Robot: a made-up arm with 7 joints. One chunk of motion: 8 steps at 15 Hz.
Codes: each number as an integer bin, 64 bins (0 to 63) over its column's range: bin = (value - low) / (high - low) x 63, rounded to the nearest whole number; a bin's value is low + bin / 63 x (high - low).
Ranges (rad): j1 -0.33..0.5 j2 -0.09..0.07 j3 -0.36..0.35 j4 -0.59..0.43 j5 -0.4..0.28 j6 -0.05..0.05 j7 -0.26..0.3
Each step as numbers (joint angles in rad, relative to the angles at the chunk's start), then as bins.
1 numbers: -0.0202 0.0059 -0.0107 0.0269 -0.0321 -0.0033 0.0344
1 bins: 24 38 31 38 34 29 33
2 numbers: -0.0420 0.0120 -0.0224 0.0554 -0.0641 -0.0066 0.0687
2 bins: 22 40 30 40 31 27 37
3 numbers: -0.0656 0.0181 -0.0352 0.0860 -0.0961 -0.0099 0.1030
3 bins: 20 43 29 42 28 25 41
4 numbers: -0.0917 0.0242 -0.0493 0.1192 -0.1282 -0.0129 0.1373
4 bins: 18 45 28 44 25 23 45
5 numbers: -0.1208 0.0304 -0.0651 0.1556 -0.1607 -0.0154 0.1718
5 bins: 16 47 26 46 22 22 49
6 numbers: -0.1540 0.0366 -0.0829 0.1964 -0.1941 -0.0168 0.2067
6 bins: 13 50 25 49 19 21 53
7 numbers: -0.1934 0.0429 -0.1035 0.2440 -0.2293 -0.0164 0.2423
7 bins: 10 52 23 52 16 21 57
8 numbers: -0.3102 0.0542 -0.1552 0.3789 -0.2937 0.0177 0.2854
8 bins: 2 57 18 60 10 43 61
